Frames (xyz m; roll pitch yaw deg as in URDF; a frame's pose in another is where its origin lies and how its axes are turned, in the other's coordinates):
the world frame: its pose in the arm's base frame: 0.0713 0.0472 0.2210 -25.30 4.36 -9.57
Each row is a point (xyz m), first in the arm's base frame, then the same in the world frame.
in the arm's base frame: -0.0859 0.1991 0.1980
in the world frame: -0.1780 0.1274 0.0197
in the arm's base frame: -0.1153 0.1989 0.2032
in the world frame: -0.2073 0.1216 0.0202
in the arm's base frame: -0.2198 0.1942 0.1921
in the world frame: -0.3084 0.1097 -0.0062
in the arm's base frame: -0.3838 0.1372 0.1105
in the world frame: -0.4540 0.0740 -0.1259
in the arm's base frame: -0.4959 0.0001 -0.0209
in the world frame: -0.5315 -0.0062 -0.3161
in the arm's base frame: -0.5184 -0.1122 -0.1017
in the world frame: -0.5289 -0.0752 -0.4381
